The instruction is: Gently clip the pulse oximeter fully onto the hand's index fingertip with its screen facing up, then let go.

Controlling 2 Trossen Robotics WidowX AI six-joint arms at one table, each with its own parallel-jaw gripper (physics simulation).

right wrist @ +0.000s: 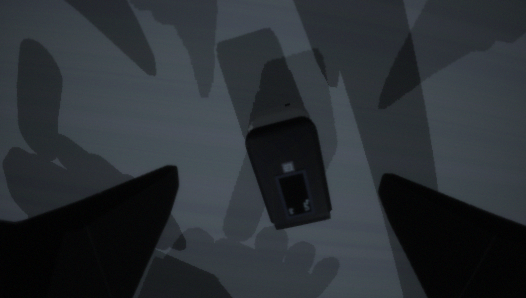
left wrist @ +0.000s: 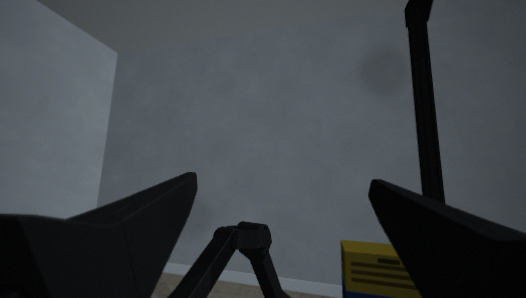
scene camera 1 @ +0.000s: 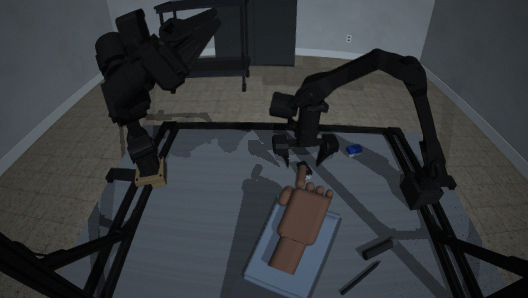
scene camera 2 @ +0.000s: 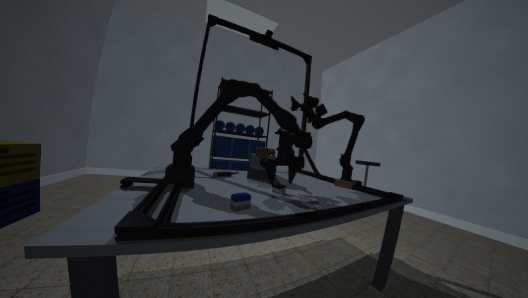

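The brown hand [scene camera 1: 306, 217] [scene camera 2: 265, 151] lies on a raised pale blue tray [scene camera 1: 320, 257]. Its index finger [scene camera 1: 301, 176] points away from the tray and overlaps part of the oximeter in scene camera 1. The dark pulse oximeter [scene camera 1: 308, 171] [scene camera 2: 279, 187] [right wrist: 290, 175] sits low by the table, apart from the finger, its screen facing up towards the right wrist camera. My right gripper [scene camera 1: 303, 164] [scene camera 2: 283, 182] [right wrist: 281, 179] is open, pointing down, its fingers on either side of the oximeter. My left gripper [scene camera 1: 216, 18] [scene camera 2: 292, 103] [left wrist: 283, 184] is open, empty and raised high, far from the hand.
A blue and white block [scene camera 1: 354, 149] [scene camera 2: 240, 198] lies near the table's edge beyond the right gripper. A dark cylinder [scene camera 1: 378, 248] and a dark pen [scene camera 1: 360, 277] lie to the right of the tray. Black frame rails [scene camera 1: 280, 126] border the table.
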